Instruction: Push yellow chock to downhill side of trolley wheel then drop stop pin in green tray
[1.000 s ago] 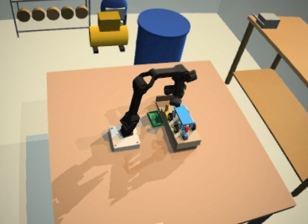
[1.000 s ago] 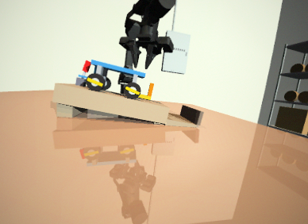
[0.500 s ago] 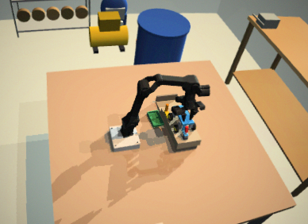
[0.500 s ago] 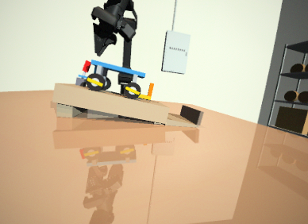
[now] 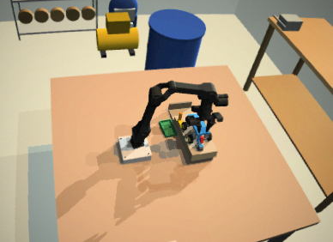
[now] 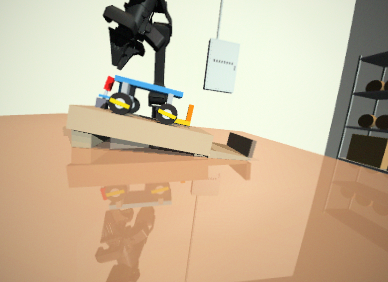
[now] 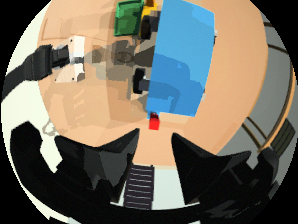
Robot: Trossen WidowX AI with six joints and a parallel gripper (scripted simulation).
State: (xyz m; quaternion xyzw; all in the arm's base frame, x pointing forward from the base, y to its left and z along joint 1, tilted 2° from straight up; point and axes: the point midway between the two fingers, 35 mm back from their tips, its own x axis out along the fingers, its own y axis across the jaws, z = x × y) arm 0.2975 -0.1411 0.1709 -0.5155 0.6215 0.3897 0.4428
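My gripper tip is now 6 cm above the red-headed stop pin and 2 cm to the left of it. Also, from my gripper tip: yellow chock (19 cm to the left, 11 cm below, 1 cm behind); then blue-decked trolley (8 cm to the left, 8 cm below, 3 cm ahead).
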